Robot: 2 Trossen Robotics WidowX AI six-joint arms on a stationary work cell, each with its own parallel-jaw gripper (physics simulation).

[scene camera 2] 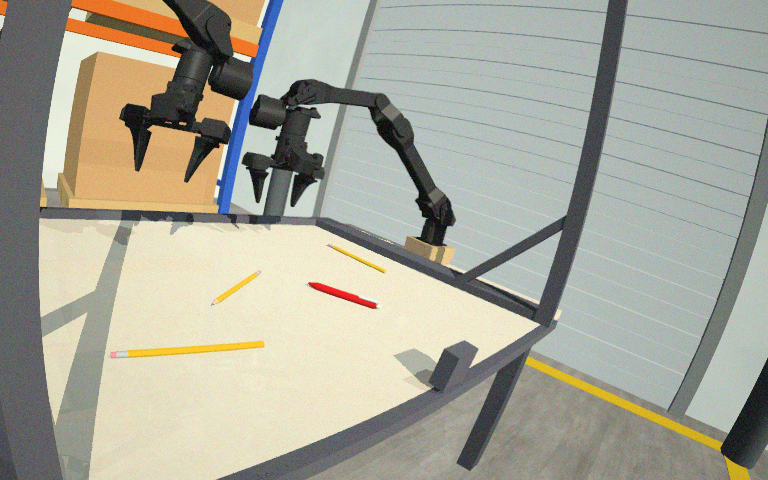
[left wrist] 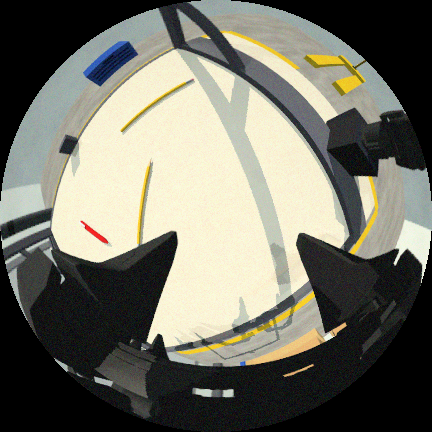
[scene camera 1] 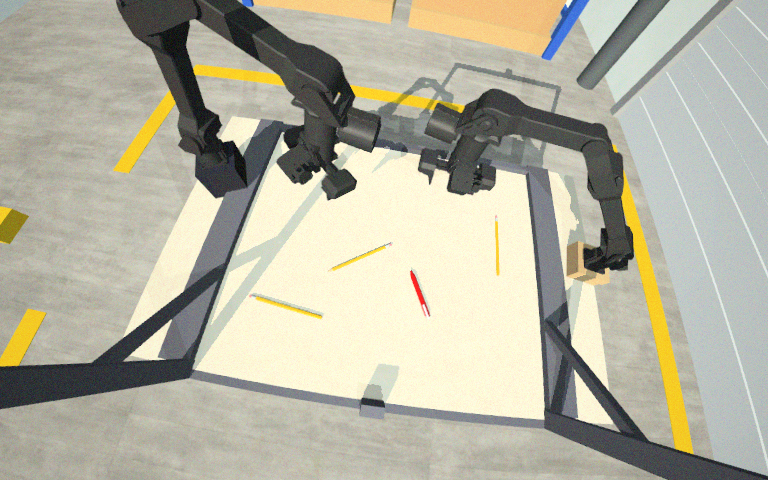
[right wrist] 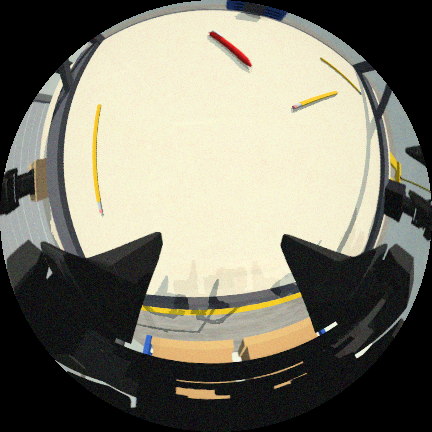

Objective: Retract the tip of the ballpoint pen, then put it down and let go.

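Where they show: left gripper, fingertip midpoint: [scene camera 2: 160,176] [left wrist: 240,238] [scene camera 1: 318,186]; right gripper, fingertip midpoint: [scene camera 2: 275,204] [left wrist: 148,335] [scene camera 1: 446,188] [right wrist: 224,240]; left arm's base, origin of the base link: [left wrist: 368,140] [scene camera 1: 214,157]; right arm's base, origin of the base link: [scene camera 2: 431,242] [scene camera 1: 593,261].
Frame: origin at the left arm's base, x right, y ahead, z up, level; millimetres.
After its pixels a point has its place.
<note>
The red ballpoint pen [scene camera 1: 419,291] {x 460, y 436, z -94 mm} [scene camera 2: 342,294] {x 466, y 430, z -98 mm} [left wrist: 95,233] {x 447, y 431, z -97 mm} [right wrist: 230,48] {x 451, y 440, z -97 mm} lies flat on the cream table top [scene camera 1: 317,350] {x 527, y 158, z -106 mm} [scene camera 2: 317,384] {x 543, y 155, z -106 mm}, right of the middle in scene camera 1. A small pale tip shows at its far end and a white clip near its other end; how far the tip stands out is too small to tell. My left gripper [scene camera 2: 162,175] {x 184, y 249, z 42 mm} [left wrist: 240,238] {x 184, y 249, z 42 mm} is open and empty, high above the table's far side. My right gripper [scene camera 2: 275,203] {x 227, y 577, z -13 mm} [right wrist: 224,240] {x 227, y 577, z -13 mm} is open and empty, also high at the far side, beyond the pen and apart from it.
Three yellow pencils lie around the pen: one pencil [scene camera 1: 359,257] {x 331, y 311, z -99 mm} [scene camera 2: 236,288] {x 336, y 299, z -101 mm} to its left, another pencil [scene camera 1: 287,306] {x 409, y 109, z -100 mm} [scene camera 2: 192,349] {x 410, y 101, z -101 mm} farther left, and a third pencil [scene camera 1: 497,246] {x 399, y 704, z -100 mm} [scene camera 2: 356,258] {x 398, y 702, z -103 mm} at the right. A dark block [scene camera 1: 372,408] {x 670, y 250, z -50 mm} [scene camera 2: 453,365] {x 673, y 222, z -63 mm} stands at the near edge.
</note>
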